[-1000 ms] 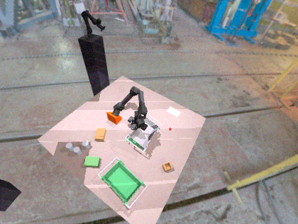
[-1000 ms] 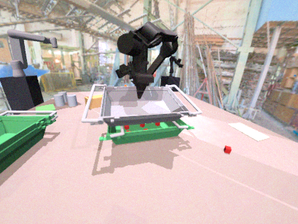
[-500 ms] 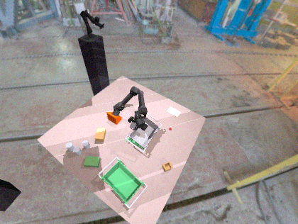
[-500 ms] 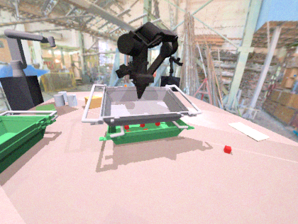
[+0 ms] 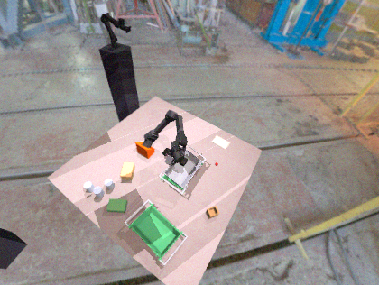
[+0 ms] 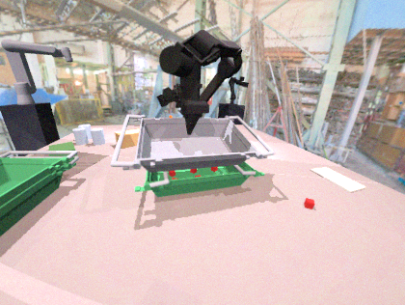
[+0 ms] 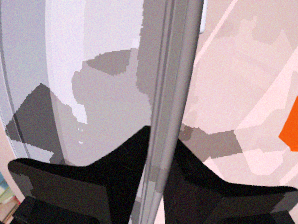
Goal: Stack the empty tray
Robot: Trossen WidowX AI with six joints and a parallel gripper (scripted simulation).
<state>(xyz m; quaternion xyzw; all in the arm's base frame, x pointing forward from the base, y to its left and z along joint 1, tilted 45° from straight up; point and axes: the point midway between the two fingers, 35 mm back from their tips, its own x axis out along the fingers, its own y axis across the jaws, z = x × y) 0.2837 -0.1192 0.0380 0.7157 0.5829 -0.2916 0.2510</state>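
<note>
My gripper tip is now 8 cm short of the grey tray, 1 cm to the left of it and 1 cm below it. From my gripper tip the other things lie so: tan block 31 cm behind, 19 cm to the right, 9 cm below; small brown box 39 cm ahead, 19 cm to the right, 10 cm below; red block 29 cm ahead, 21 cm to the left, 11 cm below.
</note>
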